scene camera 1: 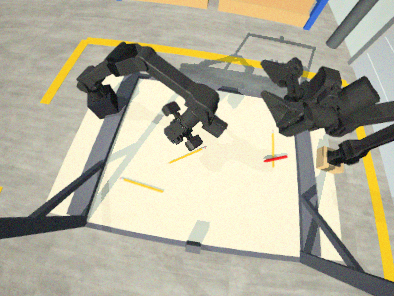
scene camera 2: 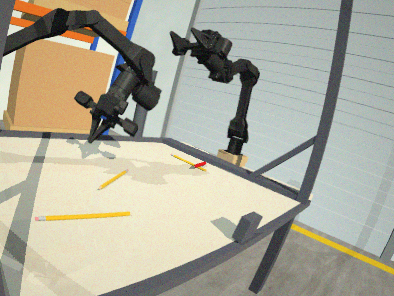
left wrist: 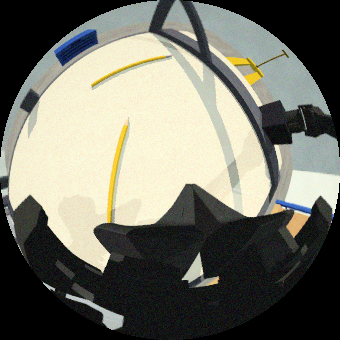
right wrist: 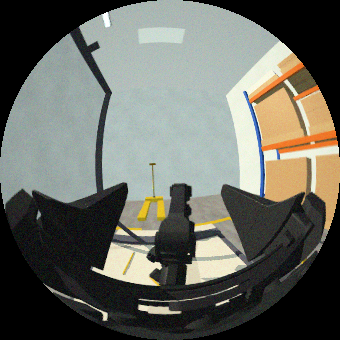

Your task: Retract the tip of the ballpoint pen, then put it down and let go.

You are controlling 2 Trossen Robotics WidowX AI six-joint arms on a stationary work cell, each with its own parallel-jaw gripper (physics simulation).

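The ballpoint pen, a short red stick, lies at the right side of the table, across a yellow pencil. It is too small to tell whether its tip is out. My left gripper is shut and empty, pointing down above the table, well to the left of the pen in both scene views. My right gripper is open and empty, raised high above and behind the pen, apart from it. The pen does not show in either wrist view.
A second yellow pencil lies close below my left gripper. A third pencil lies nearer the table's front left. A dark block stands at the front edge. Frame posts rise at the corners.
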